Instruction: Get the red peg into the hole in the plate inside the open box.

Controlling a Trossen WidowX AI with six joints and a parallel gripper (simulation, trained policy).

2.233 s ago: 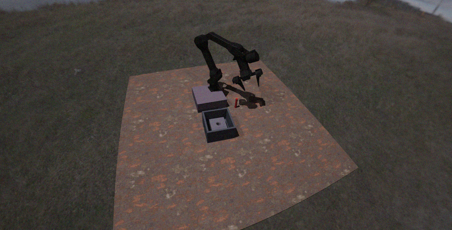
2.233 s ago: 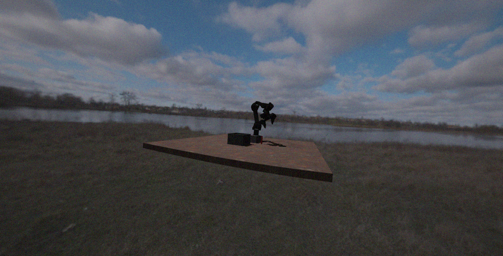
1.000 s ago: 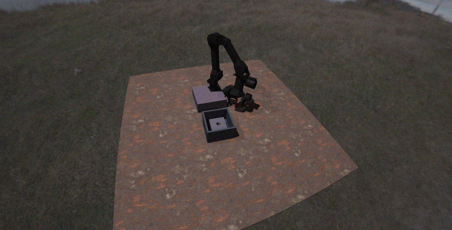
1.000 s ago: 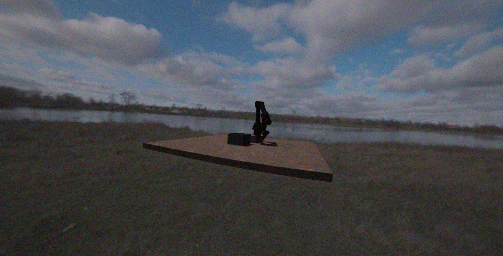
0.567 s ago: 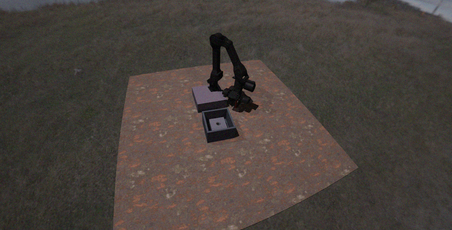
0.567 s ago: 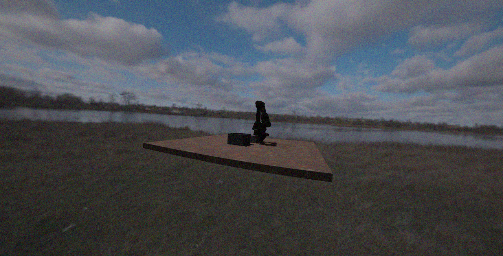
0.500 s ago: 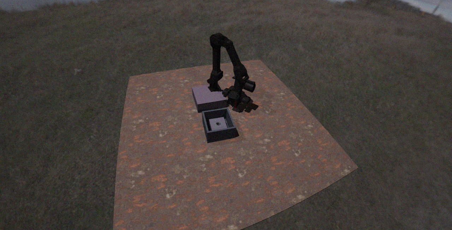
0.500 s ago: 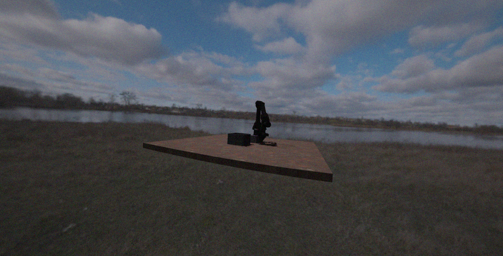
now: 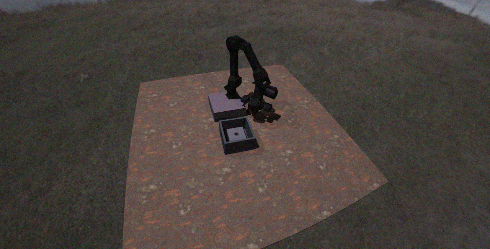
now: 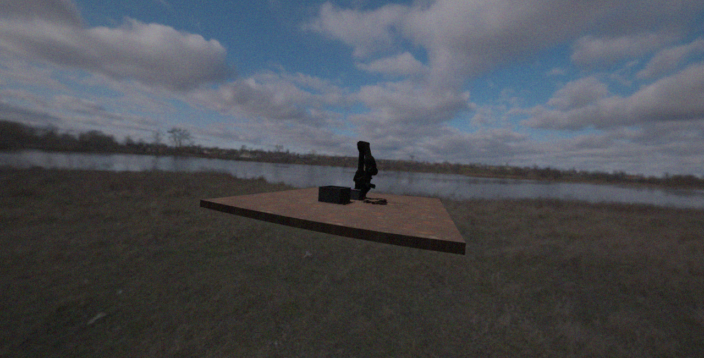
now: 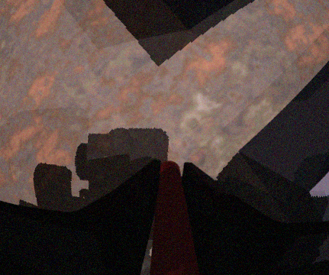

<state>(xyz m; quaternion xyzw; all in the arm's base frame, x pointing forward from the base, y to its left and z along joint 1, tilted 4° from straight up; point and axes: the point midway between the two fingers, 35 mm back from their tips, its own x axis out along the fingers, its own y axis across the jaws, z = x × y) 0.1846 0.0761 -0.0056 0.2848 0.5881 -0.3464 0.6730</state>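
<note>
My gripper tip is now 170 mm to the left of the plate, 110 mm short of it and 10 mm below it. The rest, counted from my gripper tip: dark box (170 mm to the right, 110 mm ahead, 10 mm below); red peg (20 mm above, 10 mm to the left, 10 mm behind).
</note>
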